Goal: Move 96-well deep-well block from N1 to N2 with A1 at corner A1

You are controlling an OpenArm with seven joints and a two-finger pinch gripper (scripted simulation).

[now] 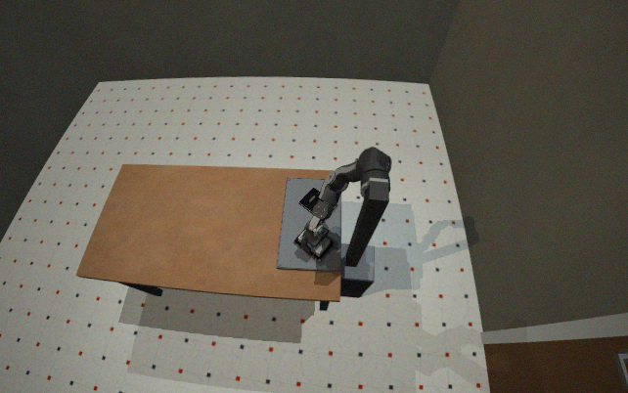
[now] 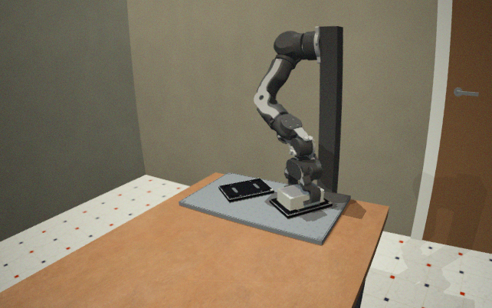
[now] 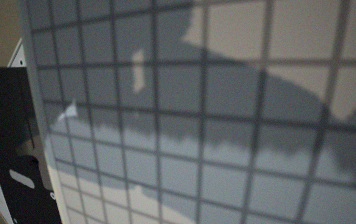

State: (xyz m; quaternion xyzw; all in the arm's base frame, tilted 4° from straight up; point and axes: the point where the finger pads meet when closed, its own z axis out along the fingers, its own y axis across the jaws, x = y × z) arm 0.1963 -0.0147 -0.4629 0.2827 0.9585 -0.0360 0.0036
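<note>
The deep-well block lies right at my hand. Round my hand: plate nest N1 (20 mm below); then A1 label (90 mm to the left, 30 mm behind, 20 mm below); then plate nest N2 (210 mm to the right, 20 mm below).
</note>
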